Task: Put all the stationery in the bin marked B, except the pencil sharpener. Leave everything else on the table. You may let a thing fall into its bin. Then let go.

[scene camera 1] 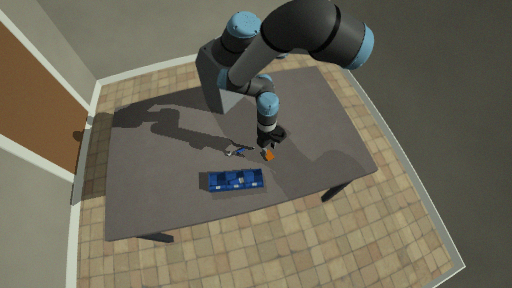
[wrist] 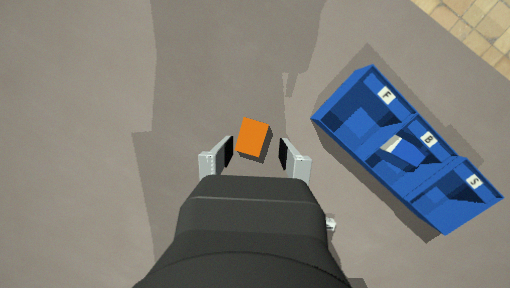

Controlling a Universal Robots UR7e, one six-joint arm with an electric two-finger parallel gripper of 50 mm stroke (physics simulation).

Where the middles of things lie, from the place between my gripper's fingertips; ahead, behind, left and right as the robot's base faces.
I see the orange block [wrist: 252, 133] 60 mm below my hand and 10 mm behind it. From my hand the other things lie so: blue-and-white eraser [wrist: 396, 146] (150 mm to the right, 130 mm ahead, 50 mm below); blue three-compartment bin [scene camera 1: 218, 181] (160 mm to the right, 130 mm ahead, 50 mm below).
